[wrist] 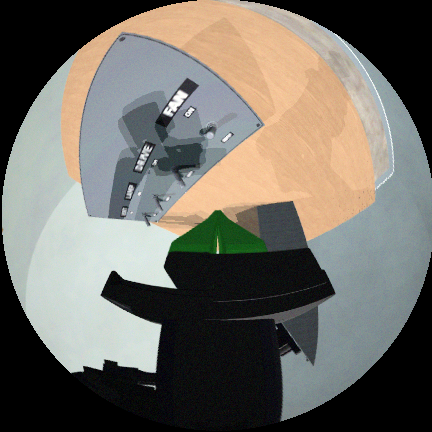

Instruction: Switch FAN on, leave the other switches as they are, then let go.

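The grey switch panel lies at the upper left of the wrist view. The FAN label is near its right part, with a small ON label beside it and another small label on the opposite side of the switch. The FAN switch stands between these two small labels, seen nearly end-on; which way its lever tilts is hard to tell. The DRIVE switch and two further switches stand lower along the panel. My gripper is shut and empty, with green fingertips below and apart from the FAN switch in the view.
The wood-coloured table extends right of and above the panel. Dark shadows of the arm fall across the panel and table. A grey block-like part shows just right of the fingers. Pale wall or floor surrounds the table.
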